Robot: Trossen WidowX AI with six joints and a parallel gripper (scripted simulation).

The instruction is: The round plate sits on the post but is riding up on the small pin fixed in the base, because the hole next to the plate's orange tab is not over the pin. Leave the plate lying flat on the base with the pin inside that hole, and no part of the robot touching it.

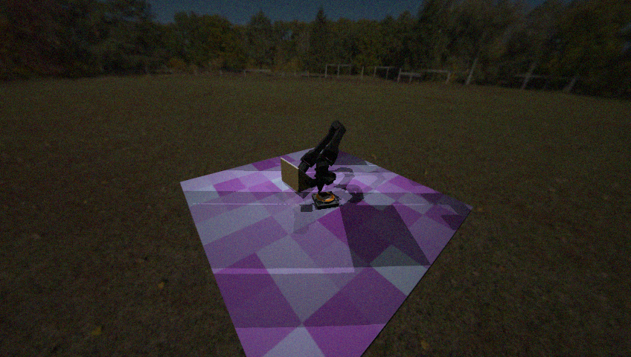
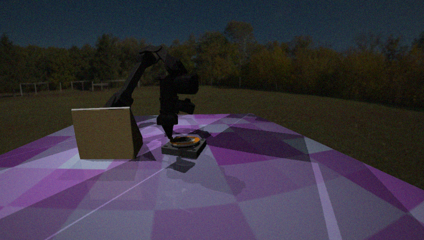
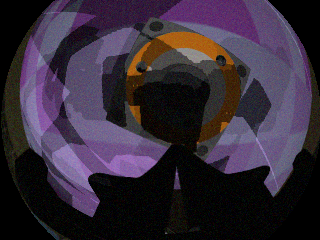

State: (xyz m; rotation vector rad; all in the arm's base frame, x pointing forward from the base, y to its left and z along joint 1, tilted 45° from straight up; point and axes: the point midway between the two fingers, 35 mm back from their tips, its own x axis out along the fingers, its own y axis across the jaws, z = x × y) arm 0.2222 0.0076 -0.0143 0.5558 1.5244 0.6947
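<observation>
The base lies 50 mm ahead of my gripper tip and 20 mm below it.
</observation>
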